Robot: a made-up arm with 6 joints.
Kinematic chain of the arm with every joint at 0, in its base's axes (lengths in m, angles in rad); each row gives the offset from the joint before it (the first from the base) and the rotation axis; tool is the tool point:
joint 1: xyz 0 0 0.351 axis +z
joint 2: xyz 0 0 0 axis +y
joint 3: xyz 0 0 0.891 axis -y
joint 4: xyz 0 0 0 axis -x
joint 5: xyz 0.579 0 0 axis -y
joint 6: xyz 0 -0.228 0 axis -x
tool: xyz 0 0 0
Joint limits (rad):
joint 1: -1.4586..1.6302
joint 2: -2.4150..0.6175
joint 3: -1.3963..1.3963
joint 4: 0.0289..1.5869
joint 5: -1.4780..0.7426
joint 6: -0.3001..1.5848
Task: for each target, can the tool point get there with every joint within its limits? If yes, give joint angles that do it. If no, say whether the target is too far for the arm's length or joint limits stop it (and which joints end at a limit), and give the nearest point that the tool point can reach.
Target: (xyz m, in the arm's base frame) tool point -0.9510 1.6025 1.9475
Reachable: no: too far | nearest point -0.5865 0.9883 1.3356 | short by 0.941 m
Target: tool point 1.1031 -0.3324 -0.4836
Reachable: no: joint limits stop it (at a limit: joint 2) | nearest point 0.7188 -0.2166 0.5012 | short by 1.063 m
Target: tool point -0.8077 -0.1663 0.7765
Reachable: yes | joints -0.0538 -1.7457 -0.4657 0.4058 -0.8678 0.6946
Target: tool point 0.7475 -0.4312 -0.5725
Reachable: no: joint limits stop it (at a limit: joint 1, joint 2, joint 3) | nearest point 0.2718 -0.9810 -0.7380 | short by 0.746 m
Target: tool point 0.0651 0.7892 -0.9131
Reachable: no: joint limits stop it (at a limit: joint 1, joint 2, joint 3, joint 4) | nearest point -0.0976 0.8991 -0.8531 | short by 0.205 m
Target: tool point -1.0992 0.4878 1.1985
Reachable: yes | joints -0.5975 -1.0808 1.1076 0.3383 -0.7848 0.8125
